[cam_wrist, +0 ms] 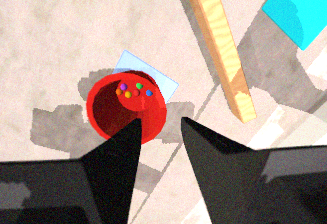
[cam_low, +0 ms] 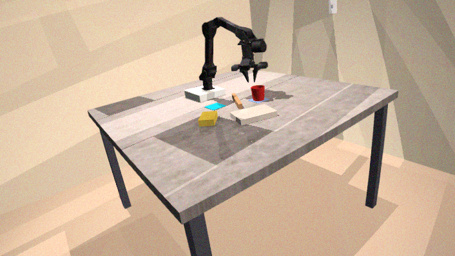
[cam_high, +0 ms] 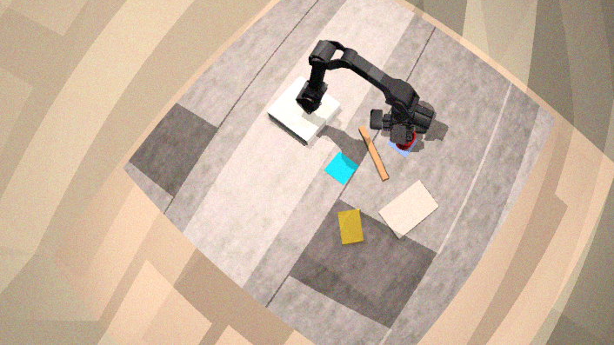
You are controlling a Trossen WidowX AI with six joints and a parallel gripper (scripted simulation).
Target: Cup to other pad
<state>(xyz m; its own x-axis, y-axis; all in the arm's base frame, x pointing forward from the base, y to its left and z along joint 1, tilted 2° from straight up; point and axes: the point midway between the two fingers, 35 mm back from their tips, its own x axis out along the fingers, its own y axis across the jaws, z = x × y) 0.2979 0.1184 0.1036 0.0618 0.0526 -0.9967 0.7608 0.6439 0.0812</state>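
Now: gripper tip 6 cm above the red cup, 2 cm to the right of it and 2 cm short of it. Also, from my gripper tip: wooden stick (10 cm below, 9 cm to the right, 2 cm behind); then cyan pad (20 cm to the right, 11 cm below, 7 cm behind); then light blue pad (11 cm below, 2 cm to the left, 2 cm ahead).
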